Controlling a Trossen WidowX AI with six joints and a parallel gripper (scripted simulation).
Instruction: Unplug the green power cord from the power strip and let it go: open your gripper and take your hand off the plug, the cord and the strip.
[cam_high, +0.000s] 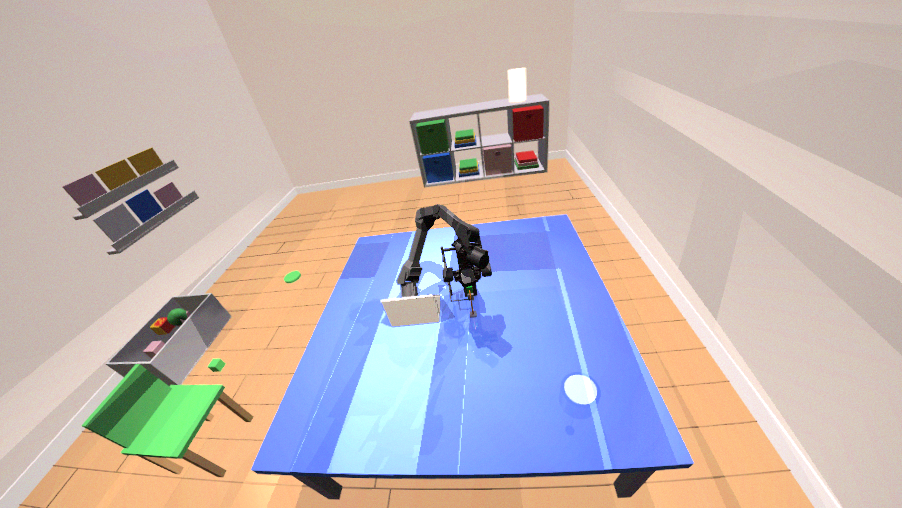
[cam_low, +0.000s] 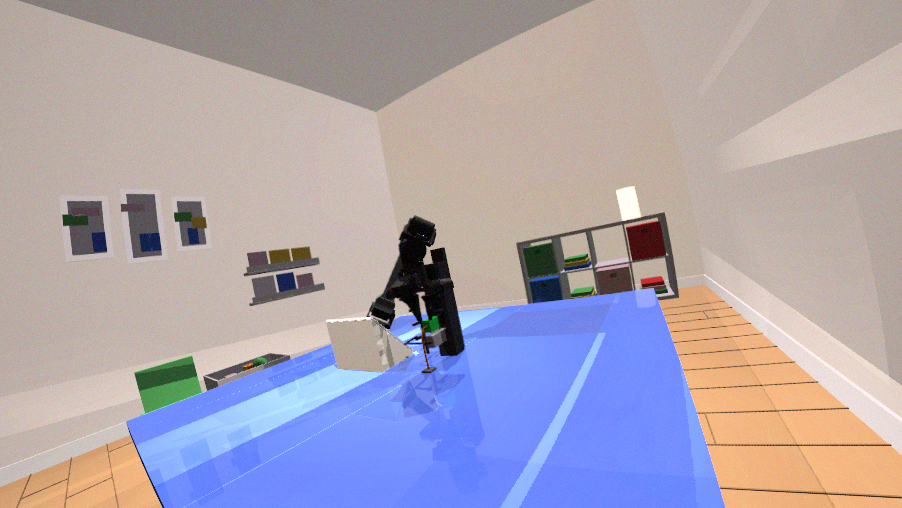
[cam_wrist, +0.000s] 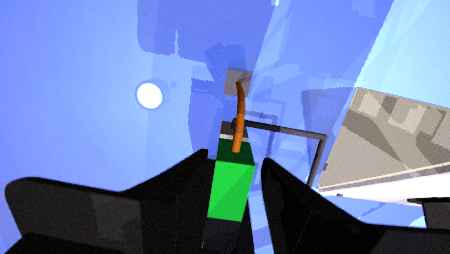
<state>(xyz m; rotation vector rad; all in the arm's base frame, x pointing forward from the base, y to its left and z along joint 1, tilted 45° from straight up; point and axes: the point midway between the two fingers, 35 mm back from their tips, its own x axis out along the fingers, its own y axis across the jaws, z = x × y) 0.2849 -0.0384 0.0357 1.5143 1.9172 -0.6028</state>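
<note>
My gripper tip is now 1 cm past the green plug, 4 cm to the right of it and 1 cm above it. The rest, counted from my gripper tip: grey pad 3 cm to the right, 13 cm below.
</note>
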